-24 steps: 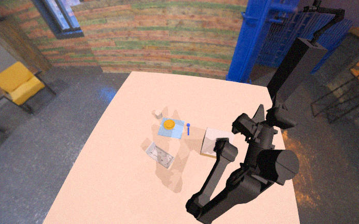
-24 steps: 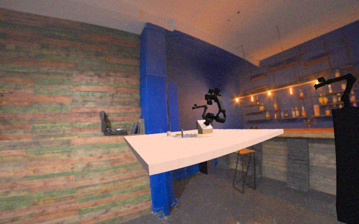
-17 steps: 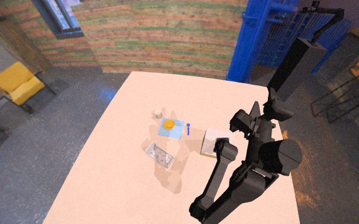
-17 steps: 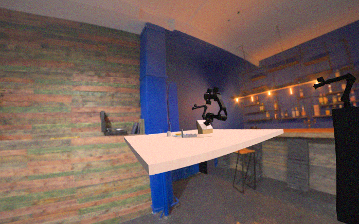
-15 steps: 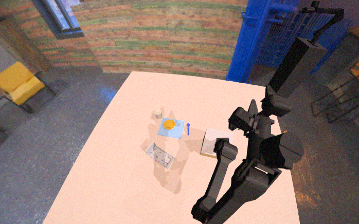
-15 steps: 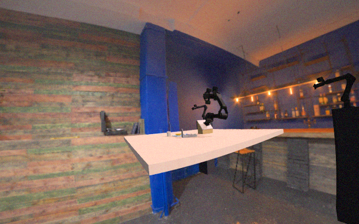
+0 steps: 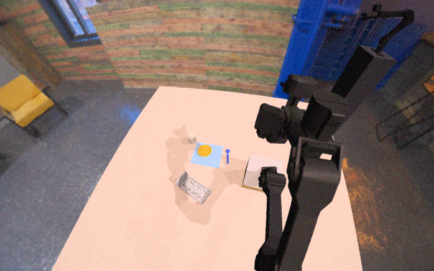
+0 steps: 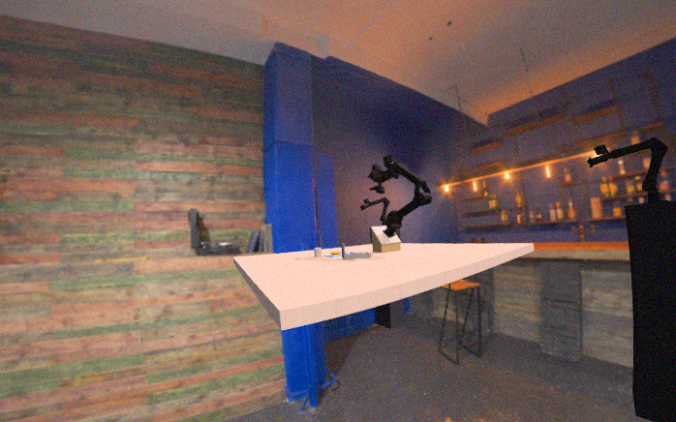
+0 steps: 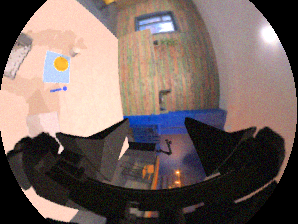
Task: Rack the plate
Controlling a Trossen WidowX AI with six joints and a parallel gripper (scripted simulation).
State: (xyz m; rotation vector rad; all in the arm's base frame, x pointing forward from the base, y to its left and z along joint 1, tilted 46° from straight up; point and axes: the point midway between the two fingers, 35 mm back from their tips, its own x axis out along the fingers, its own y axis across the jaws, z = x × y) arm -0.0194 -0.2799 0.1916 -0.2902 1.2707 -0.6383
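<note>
My gripper tip is now 420 mm above the yellow plate, 250 mm short of it and 50 mm to the left of it. From my gripper tip the other things lie so: light blue mat: 430 mm below, 240 mm ahead, 40 mm to the right; grey dish rack: 410 mm below, 270 mm ahead, 160 mm to the left; blue utensil: 430 mm below, 130 mm ahead, 40 mm to the right.
</note>
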